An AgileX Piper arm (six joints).
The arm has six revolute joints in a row. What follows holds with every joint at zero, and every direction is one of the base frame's. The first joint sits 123.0 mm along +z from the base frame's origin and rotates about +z. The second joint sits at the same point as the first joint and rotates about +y. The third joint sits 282.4 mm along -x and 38.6 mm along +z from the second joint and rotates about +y. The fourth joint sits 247.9 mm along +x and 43.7 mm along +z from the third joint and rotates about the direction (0.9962, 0, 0.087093). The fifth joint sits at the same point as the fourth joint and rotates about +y. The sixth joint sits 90.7 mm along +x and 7.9 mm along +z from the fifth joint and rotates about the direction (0.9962, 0, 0.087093). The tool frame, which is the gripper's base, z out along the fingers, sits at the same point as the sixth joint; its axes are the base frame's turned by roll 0.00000, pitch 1.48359 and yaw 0.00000 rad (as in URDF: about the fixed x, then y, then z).
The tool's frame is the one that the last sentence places.
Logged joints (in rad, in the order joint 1, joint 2, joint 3, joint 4, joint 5, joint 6), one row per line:
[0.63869, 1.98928, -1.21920, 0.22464, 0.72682, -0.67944]
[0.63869, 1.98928, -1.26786, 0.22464, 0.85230, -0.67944]
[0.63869, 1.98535, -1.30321, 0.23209, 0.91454, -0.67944]
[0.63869, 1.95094, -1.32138, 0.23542, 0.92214, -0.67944]
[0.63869, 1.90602, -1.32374, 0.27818, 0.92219, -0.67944]
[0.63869, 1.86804, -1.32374, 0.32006, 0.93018, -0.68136]
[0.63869, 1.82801, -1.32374, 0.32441, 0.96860, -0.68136]
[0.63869, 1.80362, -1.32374, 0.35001, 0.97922, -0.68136]
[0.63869, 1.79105, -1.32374, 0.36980, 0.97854, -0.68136]
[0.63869, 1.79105, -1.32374, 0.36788, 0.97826, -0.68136]
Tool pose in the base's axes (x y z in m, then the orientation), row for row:
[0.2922, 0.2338, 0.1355, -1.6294, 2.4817, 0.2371]
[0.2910, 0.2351, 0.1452, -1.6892, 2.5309, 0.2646]
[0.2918, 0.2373, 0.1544, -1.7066, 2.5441, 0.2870]
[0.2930, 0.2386, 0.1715, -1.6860, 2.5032, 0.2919]
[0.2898, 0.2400, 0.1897, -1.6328, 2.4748, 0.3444]
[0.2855, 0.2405, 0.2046, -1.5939, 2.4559, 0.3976]
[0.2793, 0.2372, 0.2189, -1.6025, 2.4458, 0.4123]
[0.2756, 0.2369, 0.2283, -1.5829, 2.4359, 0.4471]
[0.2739, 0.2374, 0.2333, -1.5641, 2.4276, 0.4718]
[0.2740, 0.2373, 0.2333, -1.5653, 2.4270, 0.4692]
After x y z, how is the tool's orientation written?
As a rotation vector, in radians.
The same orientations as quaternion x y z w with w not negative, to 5 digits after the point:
[-0.54528, 0.83050, 0.07935, 0.08158]
[-0.55253, 0.82784, 0.08655, 0.04362]
[-0.55436, 0.82641, 0.09323, 0.03234]
[-0.55521, 0.82432, 0.09612, 0.05470]
[-0.54535, 0.82658, 0.11503, 0.07830]
[-0.53710, 0.82757, 0.13398, 0.09333]
[-0.54026, 0.82457, 0.13900, 0.09418]
[-0.53579, 0.82452, 0.15134, 0.10101]
[-0.53143, 0.82482, 0.16030, 0.10752]
[-0.53188, 0.82468, 0.15943, 0.10766]

